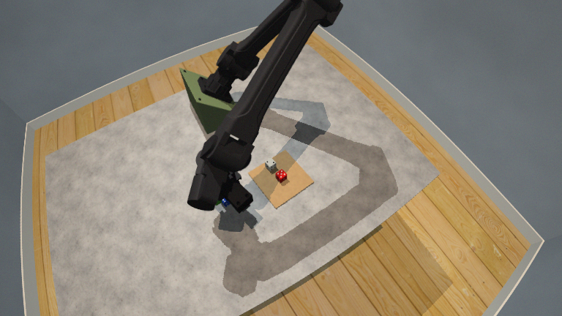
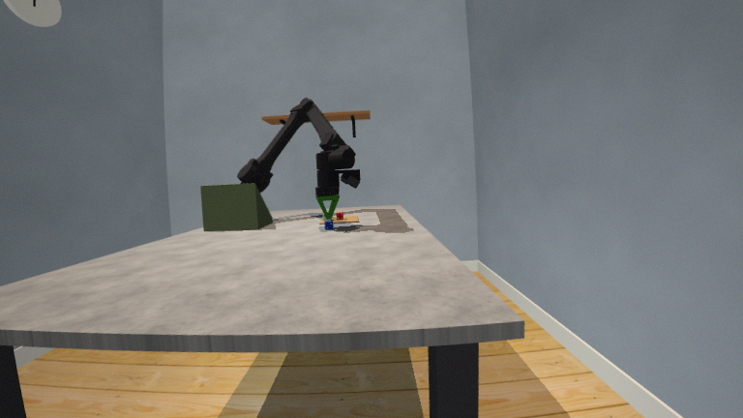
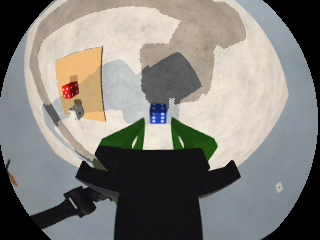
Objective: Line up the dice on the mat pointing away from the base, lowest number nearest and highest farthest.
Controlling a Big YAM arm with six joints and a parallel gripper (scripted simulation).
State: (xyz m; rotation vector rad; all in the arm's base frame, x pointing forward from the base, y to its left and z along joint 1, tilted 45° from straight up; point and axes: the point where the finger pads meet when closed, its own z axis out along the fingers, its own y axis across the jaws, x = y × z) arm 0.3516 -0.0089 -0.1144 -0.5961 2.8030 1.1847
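The blue die is 3 cm below my hand. The rest, counted from my hand: red die (17 cm to the left, 3 cm below); then tan mat (1 cm behind, 17 cm to the left, 4 cm below); then white die (5 cm behind, 16 cm to the left, 3 cm below).
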